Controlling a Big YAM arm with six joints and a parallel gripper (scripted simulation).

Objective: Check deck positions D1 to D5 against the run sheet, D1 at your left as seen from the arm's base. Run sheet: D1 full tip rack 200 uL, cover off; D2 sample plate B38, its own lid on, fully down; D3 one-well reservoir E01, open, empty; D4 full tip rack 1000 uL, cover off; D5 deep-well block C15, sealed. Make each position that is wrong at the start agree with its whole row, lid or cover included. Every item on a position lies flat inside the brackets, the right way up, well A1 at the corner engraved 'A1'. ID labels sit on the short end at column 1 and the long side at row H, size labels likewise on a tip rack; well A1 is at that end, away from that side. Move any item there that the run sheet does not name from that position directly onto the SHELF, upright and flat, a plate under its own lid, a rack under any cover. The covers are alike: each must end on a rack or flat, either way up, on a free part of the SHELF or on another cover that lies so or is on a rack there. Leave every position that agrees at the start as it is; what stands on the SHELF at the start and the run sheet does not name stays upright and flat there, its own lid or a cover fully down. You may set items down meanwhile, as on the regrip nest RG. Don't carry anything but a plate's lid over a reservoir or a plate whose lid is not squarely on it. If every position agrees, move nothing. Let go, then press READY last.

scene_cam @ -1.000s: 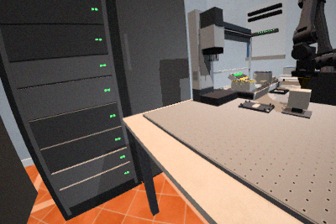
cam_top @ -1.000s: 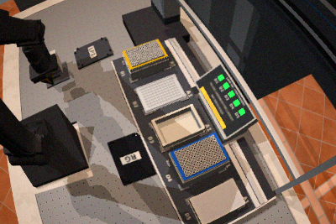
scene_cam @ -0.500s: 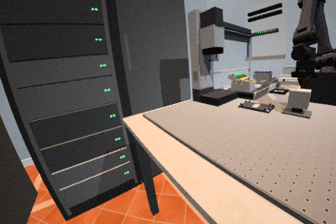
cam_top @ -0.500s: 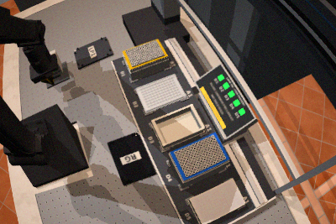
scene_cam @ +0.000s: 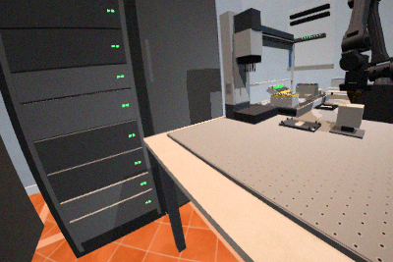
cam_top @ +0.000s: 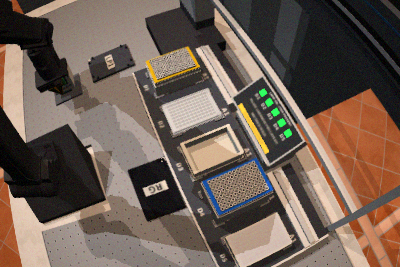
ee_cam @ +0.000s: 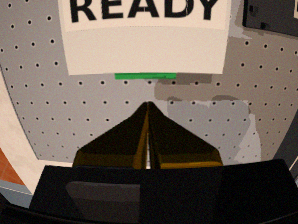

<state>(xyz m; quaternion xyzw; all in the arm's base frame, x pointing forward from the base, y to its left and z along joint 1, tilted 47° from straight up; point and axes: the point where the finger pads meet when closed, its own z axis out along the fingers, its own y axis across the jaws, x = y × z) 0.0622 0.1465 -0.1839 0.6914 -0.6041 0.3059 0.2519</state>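
My gripper is now 5 cm to the right of the ready button box and 2 cm above it. Also, from my hand: grey plate holder (16 cm ahead, 12 cm to the left, 8 cm below); yellow-framed tip rack (34 cm ahead, 5 cm to the right, 1 cm above); black regrip nest (33 cm to the right, 19 cm ahead, 8 cm below).
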